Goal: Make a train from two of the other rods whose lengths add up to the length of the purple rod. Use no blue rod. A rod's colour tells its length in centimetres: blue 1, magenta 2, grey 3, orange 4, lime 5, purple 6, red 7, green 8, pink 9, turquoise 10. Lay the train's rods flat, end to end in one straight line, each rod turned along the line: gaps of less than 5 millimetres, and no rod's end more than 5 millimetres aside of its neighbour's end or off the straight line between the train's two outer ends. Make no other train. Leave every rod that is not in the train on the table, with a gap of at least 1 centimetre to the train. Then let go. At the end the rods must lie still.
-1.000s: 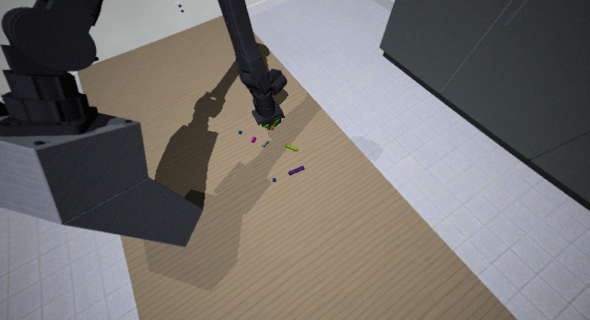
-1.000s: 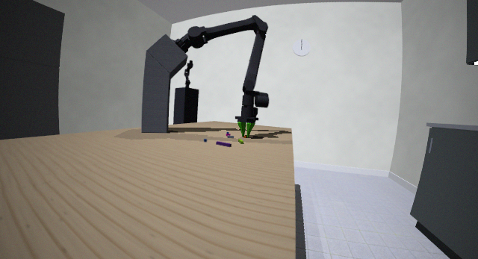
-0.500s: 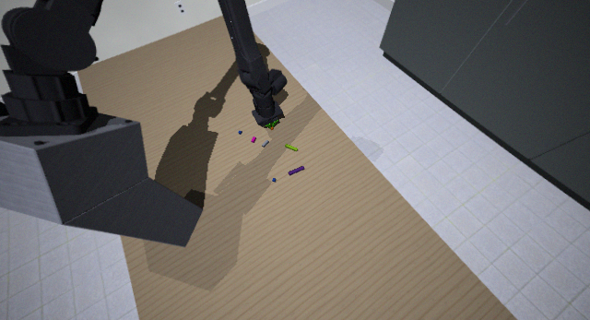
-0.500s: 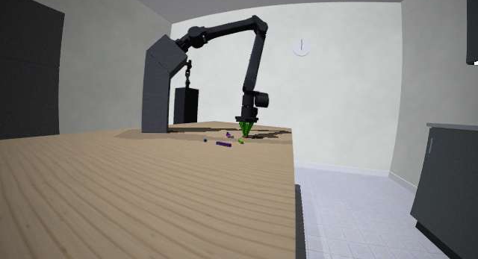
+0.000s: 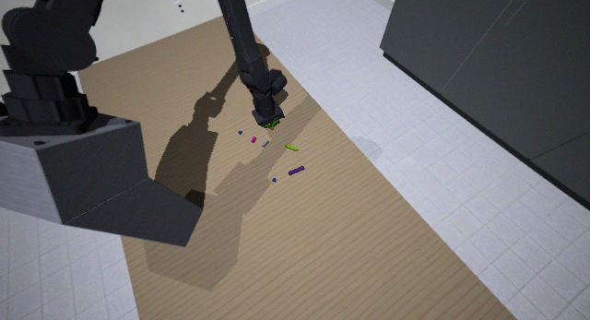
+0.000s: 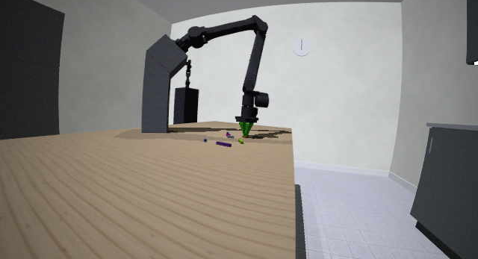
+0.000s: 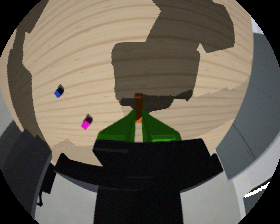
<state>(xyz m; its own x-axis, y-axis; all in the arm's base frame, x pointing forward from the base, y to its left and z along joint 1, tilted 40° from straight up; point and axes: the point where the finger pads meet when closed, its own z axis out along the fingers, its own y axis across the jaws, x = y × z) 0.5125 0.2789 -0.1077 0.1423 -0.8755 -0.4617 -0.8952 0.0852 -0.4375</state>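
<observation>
Now: hand 80 mm past the magenta rod, 30 mm to the left of it and 10 mm above it. The rest, counted from my hand: orange rod: 10 mm to the left, 10 mm below; then lime rod: 120 mm to the right, 50 mm ahead, 10 mm below; then grey rod: 70 mm to the right, 40 mm behind, 10 mm below.
</observation>
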